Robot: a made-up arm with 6 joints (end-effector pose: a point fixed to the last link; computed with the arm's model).
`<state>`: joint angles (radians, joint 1 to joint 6).
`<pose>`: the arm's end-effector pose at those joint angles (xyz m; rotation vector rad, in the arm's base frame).
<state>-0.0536 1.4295 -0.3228 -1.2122 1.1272 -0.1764</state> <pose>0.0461 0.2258 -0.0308 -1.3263 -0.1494 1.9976</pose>
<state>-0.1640 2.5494 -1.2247 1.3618 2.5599 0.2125</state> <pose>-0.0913 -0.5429 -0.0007 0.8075 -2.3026 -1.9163</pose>
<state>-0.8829 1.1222 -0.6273 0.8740 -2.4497 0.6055</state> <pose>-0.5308 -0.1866 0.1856 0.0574 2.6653 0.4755</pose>
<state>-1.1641 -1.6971 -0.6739 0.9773 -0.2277 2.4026</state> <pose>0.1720 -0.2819 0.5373 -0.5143 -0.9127 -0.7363</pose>
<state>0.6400 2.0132 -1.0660 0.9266 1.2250 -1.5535</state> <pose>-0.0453 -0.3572 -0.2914 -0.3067 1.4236 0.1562</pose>
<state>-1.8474 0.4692 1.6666 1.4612 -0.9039 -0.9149</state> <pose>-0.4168 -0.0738 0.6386 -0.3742 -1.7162 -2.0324</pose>
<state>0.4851 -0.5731 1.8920 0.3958 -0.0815 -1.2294</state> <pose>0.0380 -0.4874 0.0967 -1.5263 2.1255 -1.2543</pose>
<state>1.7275 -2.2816 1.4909 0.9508 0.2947 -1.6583</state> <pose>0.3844 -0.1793 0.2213 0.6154 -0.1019 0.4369</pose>
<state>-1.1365 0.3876 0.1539 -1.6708 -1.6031 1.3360</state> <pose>-0.4526 0.1141 0.1107 0.2914 1.3680 -1.9024</pose>
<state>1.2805 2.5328 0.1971 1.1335 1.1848 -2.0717</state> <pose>0.4489 -0.3371 0.1123 -1.4356 0.6840 0.2022</pose>
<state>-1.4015 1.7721 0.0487 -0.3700 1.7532 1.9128</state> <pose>-0.3544 -0.2920 -0.0667 -1.1280 2.0721 0.9893</pose>
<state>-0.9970 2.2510 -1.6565 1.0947 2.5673 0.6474</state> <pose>0.0088 -0.4652 -0.1525 -1.0019 1.7287 2.0861</pose>
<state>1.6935 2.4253 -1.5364 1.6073 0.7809 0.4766</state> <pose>-0.0318 0.1484 0.2437 -2.5413 -1.6297 0.1052</pose>
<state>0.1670 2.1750 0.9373 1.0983 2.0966 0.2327</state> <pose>-0.2638 -0.2664 0.2813 -1.4144 1.9297 -0.1757</pose>
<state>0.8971 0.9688 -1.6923 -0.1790 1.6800 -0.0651</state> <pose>-0.0731 0.0947 -0.2078 0.2496 0.7337 0.8810</pose>
